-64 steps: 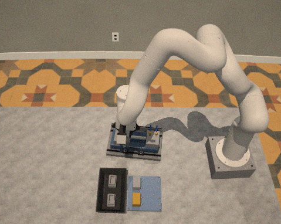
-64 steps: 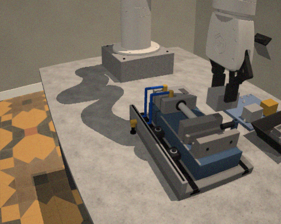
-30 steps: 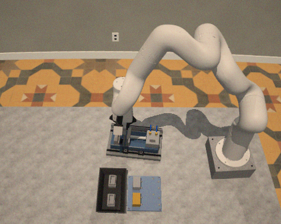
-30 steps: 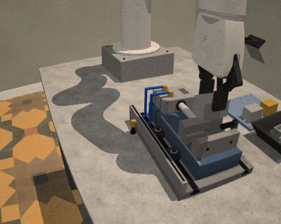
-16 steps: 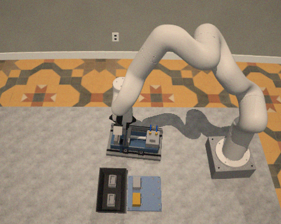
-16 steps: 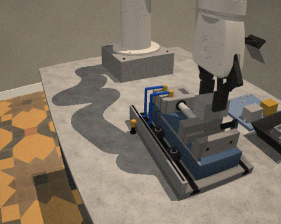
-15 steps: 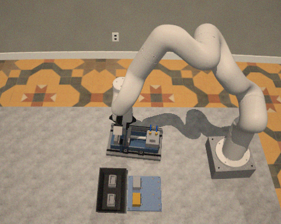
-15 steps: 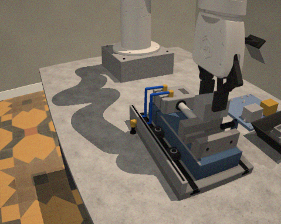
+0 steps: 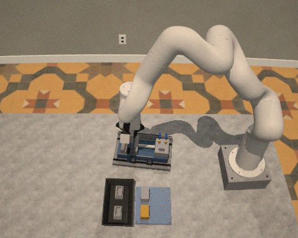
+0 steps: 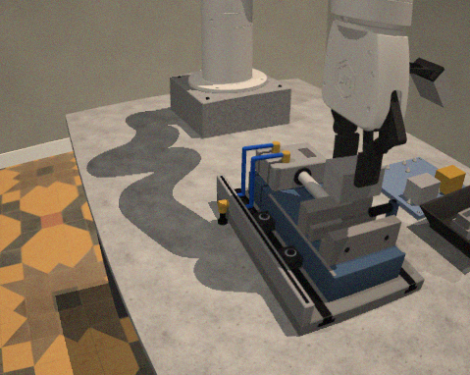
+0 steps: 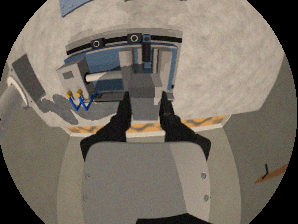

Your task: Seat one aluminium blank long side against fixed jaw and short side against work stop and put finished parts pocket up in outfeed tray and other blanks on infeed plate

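Now: hand 30 mm short of the fixed jaw and 90 mm above it. From my hand the other things lie so: vise: 70 mm behind, 20 mm to the left, 130 mm below; then grey rail: 80 mm behind, 70 mm to the right, 130 mm below; then work stop: 10 mm ahead, 50 mm to the left, 80 mm below.
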